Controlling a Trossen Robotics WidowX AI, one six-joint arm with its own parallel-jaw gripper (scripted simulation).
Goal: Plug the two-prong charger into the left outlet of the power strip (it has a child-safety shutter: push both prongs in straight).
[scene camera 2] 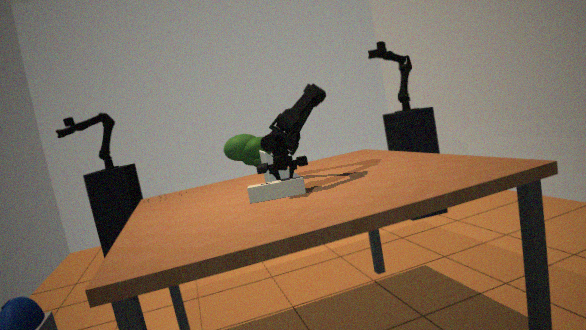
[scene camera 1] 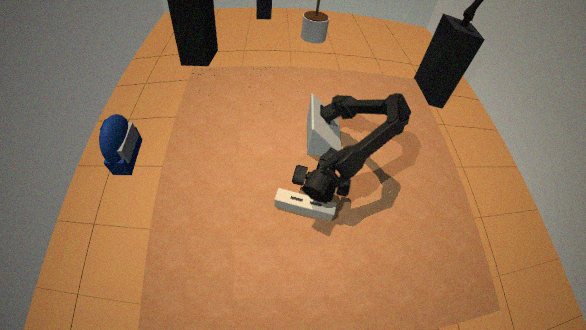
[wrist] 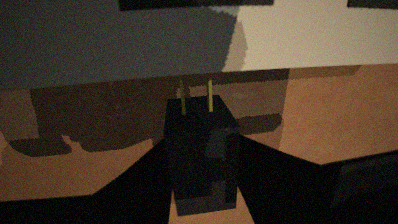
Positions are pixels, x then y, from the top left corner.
Scene:
The gripper (scene camera 2: 286, 187) holds a black two-prong charger (wrist: 202, 138).

